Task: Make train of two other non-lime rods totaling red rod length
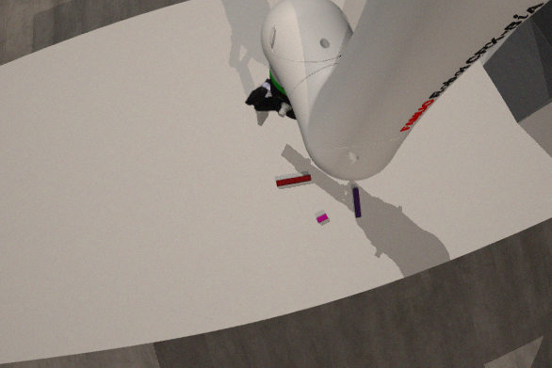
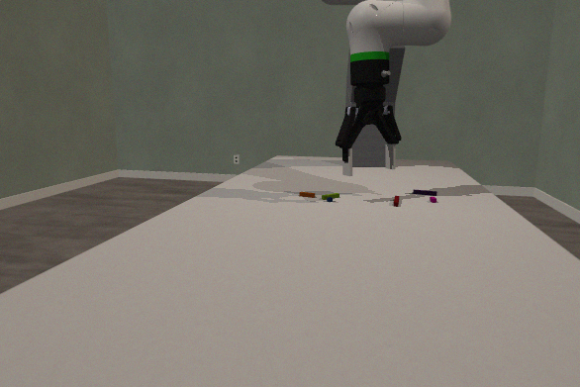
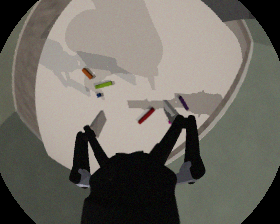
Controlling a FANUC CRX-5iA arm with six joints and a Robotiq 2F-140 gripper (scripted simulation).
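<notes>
My hand is 4 cm short of the blue rod, 10 cm to the left of it and 8 cm above it. From my hand the other things lie so: magenta rod: 1 cm behind, 16 cm to the left, 8 cm below; red rod: 2 cm ahead, 7 cm to the left, 8 cm below; lime rod: 1 cm ahead, 10 cm to the right, 8 cm below.
</notes>
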